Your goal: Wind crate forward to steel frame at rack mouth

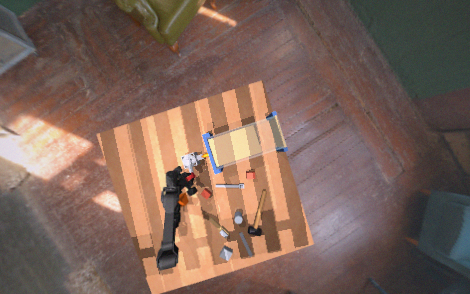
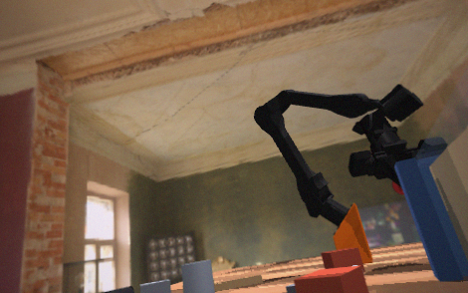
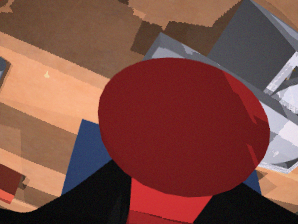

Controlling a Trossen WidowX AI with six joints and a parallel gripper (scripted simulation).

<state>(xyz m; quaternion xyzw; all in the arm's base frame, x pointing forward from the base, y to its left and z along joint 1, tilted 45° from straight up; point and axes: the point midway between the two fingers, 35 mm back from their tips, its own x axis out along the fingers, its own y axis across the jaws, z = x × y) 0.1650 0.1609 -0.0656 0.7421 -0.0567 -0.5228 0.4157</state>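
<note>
My gripper tip is now 2 cm past the red knob and 1 cm to the left of it. Round my gripper tip: grey hand winch 3 cm behind, 8 cm to the left, 10 cm below; then winch handle 2 cm behind, 3 cm to the left, 3 cm below; then clear-panelled guard cubby 39 cm ahead, 12 cm to the left, 2 cm below.
</note>
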